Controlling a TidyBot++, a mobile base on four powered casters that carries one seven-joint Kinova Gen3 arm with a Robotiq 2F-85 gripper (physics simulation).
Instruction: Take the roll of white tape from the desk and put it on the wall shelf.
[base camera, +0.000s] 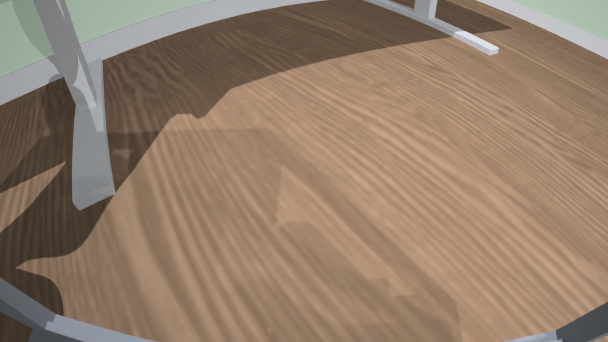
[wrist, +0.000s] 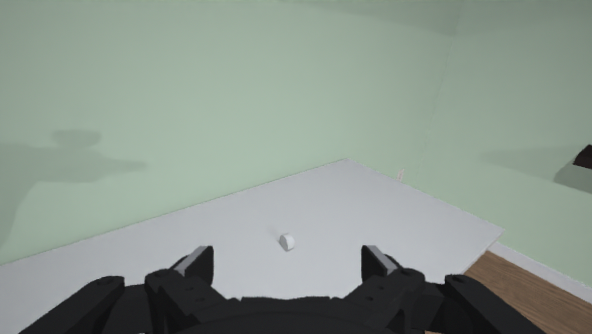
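Observation:
The small roll of white tape (wrist: 287, 242) stands on its edge on the pale grey desk (wrist: 390, 215), near the middle of the wrist view. My gripper (wrist: 287, 262) is open and empty. The roll shows between and beyond its fingertips, some distance off. At the right edge of the wrist view, part of a dark brown thing (wrist: 586, 158) shows on the green wall, with a shadow below it. I cannot tell whether it is the wall shelf. The tape does not show in the base view.
In the base view a desk leg's foot (base camera: 92, 160) stands near on the left, and another foot (base camera: 475, 43) stands farther off at the upper right. Both rest on the wooden floor (base camera: 400, 150) (wrist: 525, 287). Green walls (wrist: 225, 100) meet in a corner behind the desk.

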